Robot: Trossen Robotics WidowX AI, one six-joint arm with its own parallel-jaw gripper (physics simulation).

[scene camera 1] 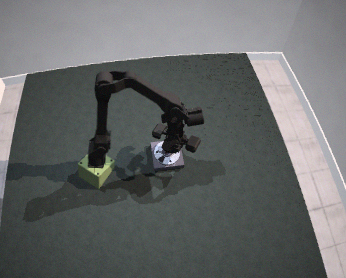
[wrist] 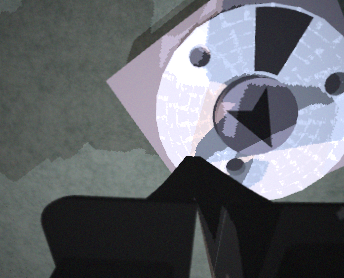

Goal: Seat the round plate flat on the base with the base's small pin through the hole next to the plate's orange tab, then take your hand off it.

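Places are measured from the arm's base along level axes (x ahead, y left, z up), in centimetres.
Where they show: gripper, fingertip midpoint: (wrist: 192, 163); arm's base, origin of the base link: (scene camera 1: 96, 161).
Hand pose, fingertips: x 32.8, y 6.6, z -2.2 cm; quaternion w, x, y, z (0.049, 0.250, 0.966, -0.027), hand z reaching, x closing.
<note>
Things, the pixels of their top centre, and the offset from my fingertips. "spot": a spot on its surface instead. Level surfaces: height alone.
- white round plate, middle of its top: (wrist: 263, 124) (scene camera 1: 167, 150) dx -4.0, dy -1.1, dz +1.4 cm
- square grey-mauve base, surface spot: (wrist: 132, 92) spot: dx +1.6, dy -5.2, dz -1.5 cm
- base's round centre boss, middle of its top: (wrist: 256, 119) dx -4.1, dy -1.0, dz +0.2 cm
- black wedge, surface spot: (wrist: 280, 37) spot: dx -6.6, dy -4.1, dz -0.6 cm
- lower hole, surface spot: (wrist: 235, 165) spot: dx -2.2, dy +2.0, dz -1.5 cm
- dark green mat, its level: dz -3.9 cm
The white round plate (scene camera 1: 172, 160) (wrist: 182, 100) lies on the square grey-mauve base (scene camera 1: 176, 167) (wrist: 132, 92), around the base's round centre boss (wrist: 250, 100), which bears a dark arrow mark. The plate has a black wedge (wrist: 280, 37) and small round holes. The lower hole (wrist: 235, 165) is dark inside; I cannot tell whether the pin is in it. The orange tab does not show clearly; the fingers cover the plate's near edge in the wrist view. Whether the plate is fully down is too fine to tell. My gripper (scene camera 1: 170, 148) (wrist: 192, 163) is shut and empty, over the plate's near edge.
A yellow-green block (scene camera 1: 99, 176) with small holes in its top stands at the foot of the arm, left of the base. The dark green mat (scene camera 1: 200, 225) lies under both, with pale tiled floor (scene camera 1: 327, 220) along the right side. Arm shadows fall across the mat.
</note>
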